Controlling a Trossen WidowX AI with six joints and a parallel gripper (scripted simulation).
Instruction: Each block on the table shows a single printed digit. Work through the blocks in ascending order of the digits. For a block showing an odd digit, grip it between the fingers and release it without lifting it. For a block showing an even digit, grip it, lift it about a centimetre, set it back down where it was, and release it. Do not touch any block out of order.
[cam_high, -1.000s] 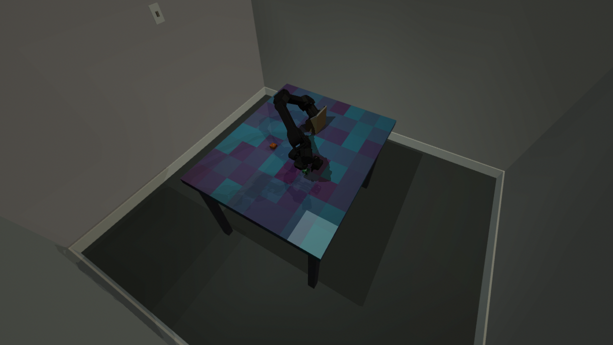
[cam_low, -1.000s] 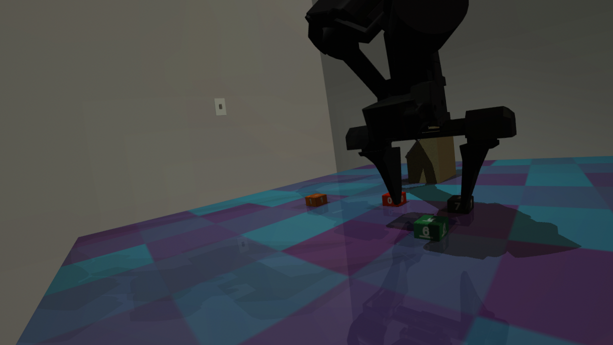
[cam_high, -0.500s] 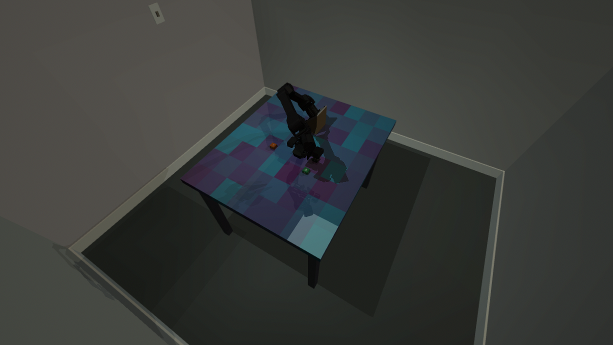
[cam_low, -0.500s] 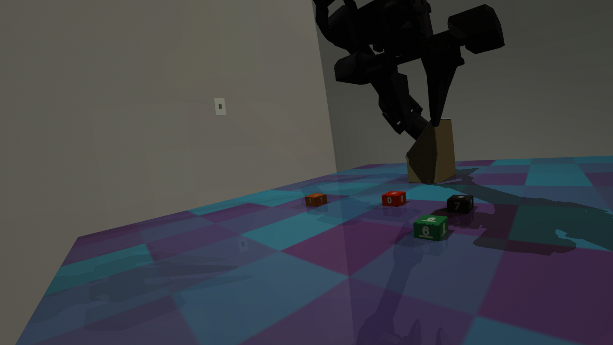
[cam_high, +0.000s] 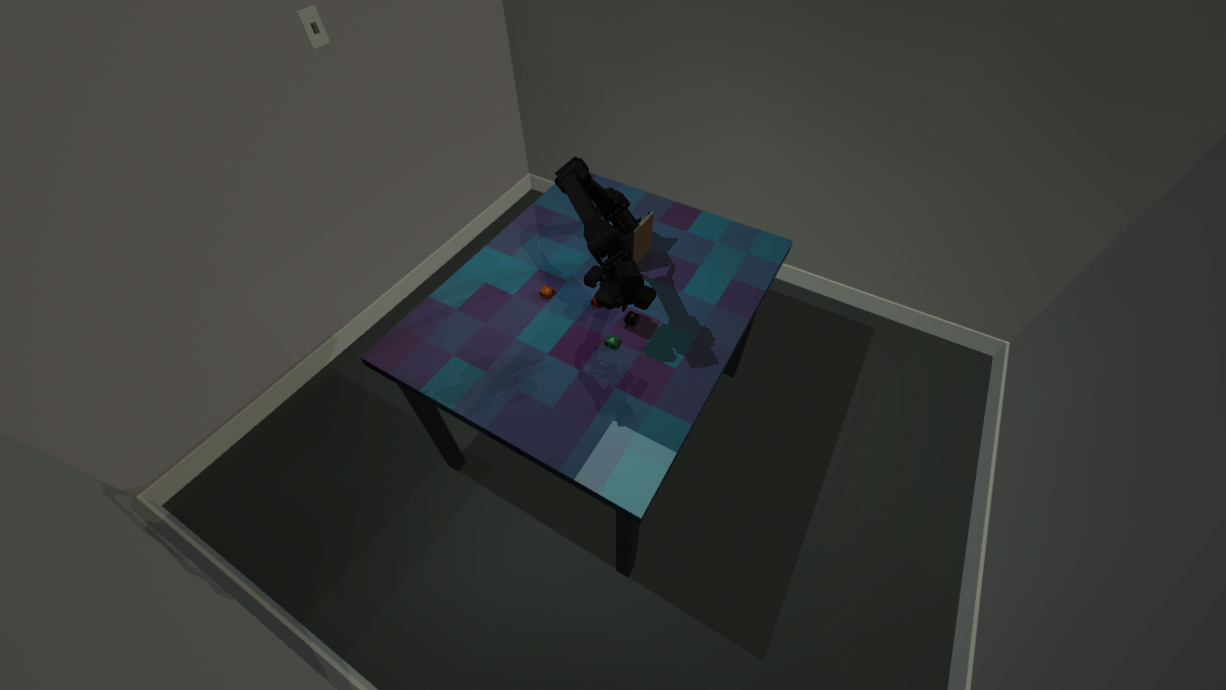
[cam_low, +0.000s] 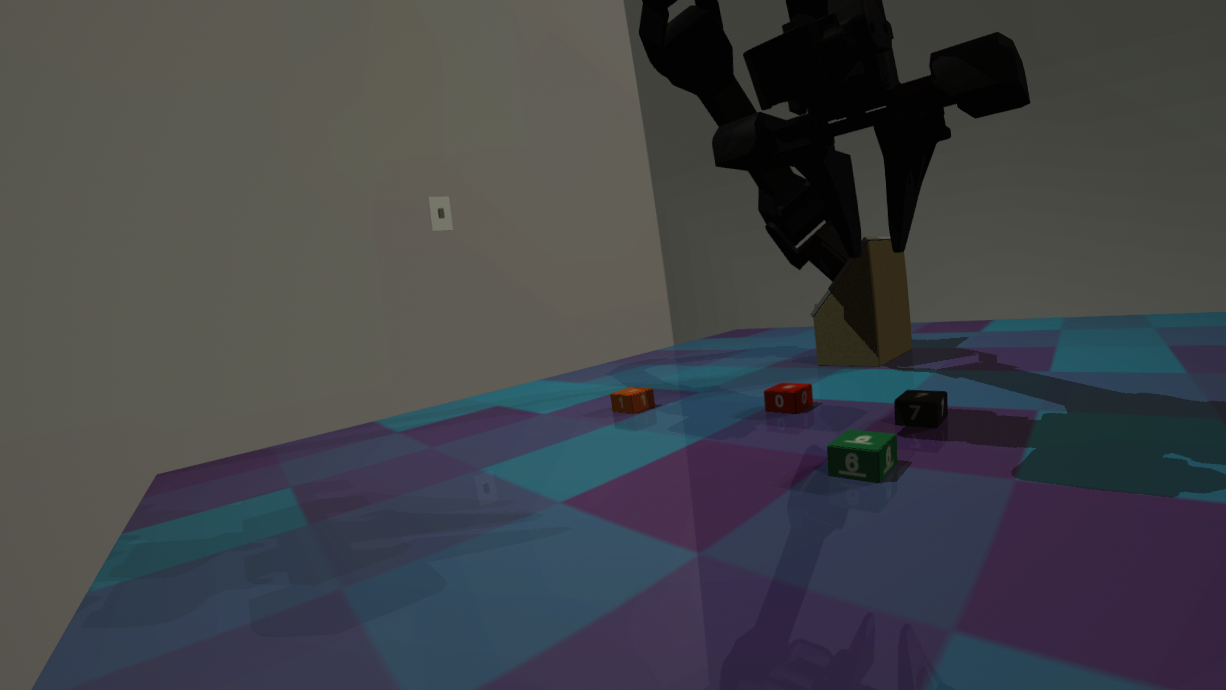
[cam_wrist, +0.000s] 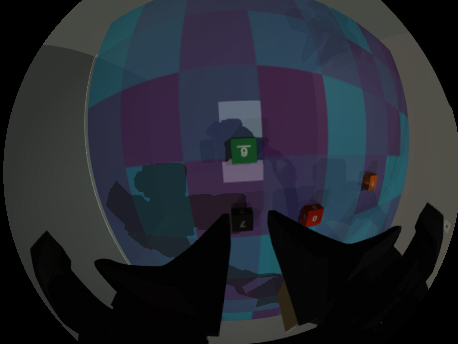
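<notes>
Now: the black block 8 cm behind my gripper tip, 1 cm to the right of it and 12 cm below it. Round my gripper tip: green block (3 cm ahead, 1 cm to the right, 12 cm below); then orange block (2 cm behind, 29 cm to the right, 12 cm below); then red block (8 cm behind, 13 cm to the right, 12 cm below).
</notes>
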